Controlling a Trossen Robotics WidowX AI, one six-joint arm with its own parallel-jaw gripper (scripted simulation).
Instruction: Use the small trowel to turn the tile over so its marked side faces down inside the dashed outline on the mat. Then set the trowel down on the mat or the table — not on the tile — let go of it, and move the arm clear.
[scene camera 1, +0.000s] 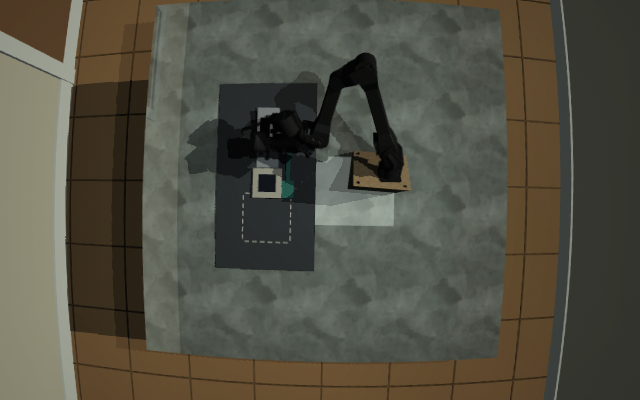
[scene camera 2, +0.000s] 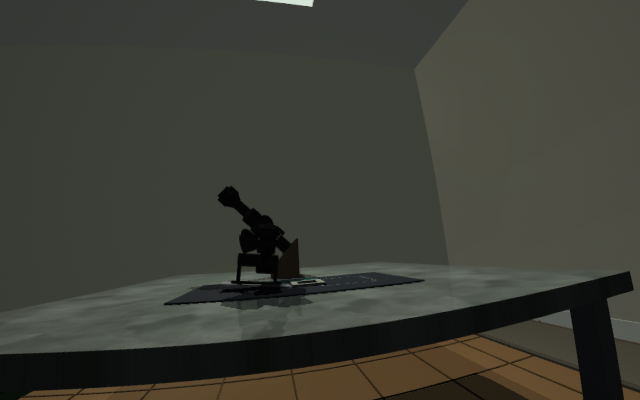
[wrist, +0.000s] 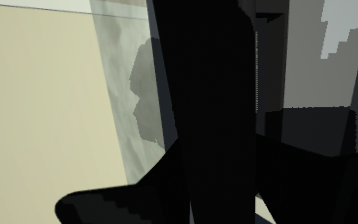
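Looking through scene camera 2, I find my gripper (scene camera 2: 264, 268) and a pale grey block (scene camera 2: 244, 259). Scene camera 1 shows me the block (scene camera 1: 263, 123) too, and with it a tile (scene camera 1: 267, 182). In the wrist view there are the block (wrist: 230, 76) and my gripper (wrist: 209, 136).
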